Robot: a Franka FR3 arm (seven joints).
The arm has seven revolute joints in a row. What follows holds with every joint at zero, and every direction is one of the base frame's. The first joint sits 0.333 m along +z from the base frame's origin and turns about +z. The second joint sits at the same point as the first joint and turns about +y. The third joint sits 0.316 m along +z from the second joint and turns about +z. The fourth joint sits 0.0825 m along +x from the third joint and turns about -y. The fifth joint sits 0.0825 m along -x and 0.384 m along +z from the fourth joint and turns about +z. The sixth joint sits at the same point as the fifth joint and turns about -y. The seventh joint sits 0.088 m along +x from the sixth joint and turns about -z. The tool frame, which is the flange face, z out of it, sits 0.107 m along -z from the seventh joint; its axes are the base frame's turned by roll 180, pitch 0 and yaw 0 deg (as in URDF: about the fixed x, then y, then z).
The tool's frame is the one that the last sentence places.
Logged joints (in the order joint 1, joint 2, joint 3, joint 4, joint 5, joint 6, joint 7), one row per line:
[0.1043 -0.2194 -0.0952 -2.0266 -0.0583 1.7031 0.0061]
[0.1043 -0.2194 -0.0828 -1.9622 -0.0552 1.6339 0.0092]
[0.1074 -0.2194 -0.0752 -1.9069 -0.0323 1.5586 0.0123]
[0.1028 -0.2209 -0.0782 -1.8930 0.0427 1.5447 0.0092]
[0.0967 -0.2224 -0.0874 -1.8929 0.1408 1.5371 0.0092]
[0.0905 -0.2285 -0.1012 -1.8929 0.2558 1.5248 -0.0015]
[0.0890 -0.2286 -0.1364 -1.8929 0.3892 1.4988 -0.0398]
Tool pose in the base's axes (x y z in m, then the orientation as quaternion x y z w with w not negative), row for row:
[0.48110 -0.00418 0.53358 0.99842 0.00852 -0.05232 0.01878]
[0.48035 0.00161 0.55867 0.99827 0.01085 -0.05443 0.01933]
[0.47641 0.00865 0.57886 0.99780 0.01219 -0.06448 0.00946]
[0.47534 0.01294 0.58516 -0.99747 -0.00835 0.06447 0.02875]
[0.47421 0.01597 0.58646 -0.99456 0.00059 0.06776 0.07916]
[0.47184 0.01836 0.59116 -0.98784 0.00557 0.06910 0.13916]
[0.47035 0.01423 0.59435 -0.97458 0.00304 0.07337 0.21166]
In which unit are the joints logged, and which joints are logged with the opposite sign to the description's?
The joints are logged in radians. Opposite sign: none.
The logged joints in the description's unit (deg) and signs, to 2 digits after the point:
[5.98 -12.57 -5.45 -116.12 -3.34 97.58 0.35]
[5.98 -12.57 -4.74 -112.43 -3.16 93.62 0.53]
[6.15 -12.57 -4.31 -109.26 -1.85 89.30 0.70]
[5.89 -12.66 -4.48 -108.46 2.45 88.50 0.53]
[5.54 -12.74 -5.01 -108.46 8.07 88.07 0.53]
[5.19 -13.09 -5.80 -108.46 14.66 87.36 -0.09]
[5.10 -13.10 -7.82 -108.46 22.30 85.87 -2.28]

